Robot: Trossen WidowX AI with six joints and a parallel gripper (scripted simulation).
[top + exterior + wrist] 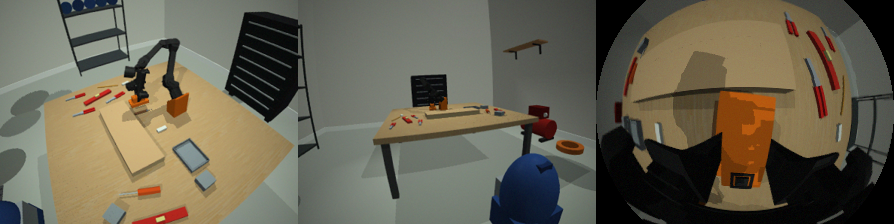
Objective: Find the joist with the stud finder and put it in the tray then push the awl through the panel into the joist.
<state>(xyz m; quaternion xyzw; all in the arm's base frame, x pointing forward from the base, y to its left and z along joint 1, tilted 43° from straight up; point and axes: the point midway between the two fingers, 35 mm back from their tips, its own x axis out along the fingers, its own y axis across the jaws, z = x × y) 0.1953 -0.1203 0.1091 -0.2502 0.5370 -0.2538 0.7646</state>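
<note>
Right now the indicator window is 4 cm behind my gripper tip and 3 cm above it. The rest, counted from my gripper tip: orange stud finder: 2 cm behind, 2 cm above; grey tray: 6 cm behind, 48 cm to the left, 6 cm below; awl: 2 cm behind, 6 cm to the left, 6 cm below.
</note>
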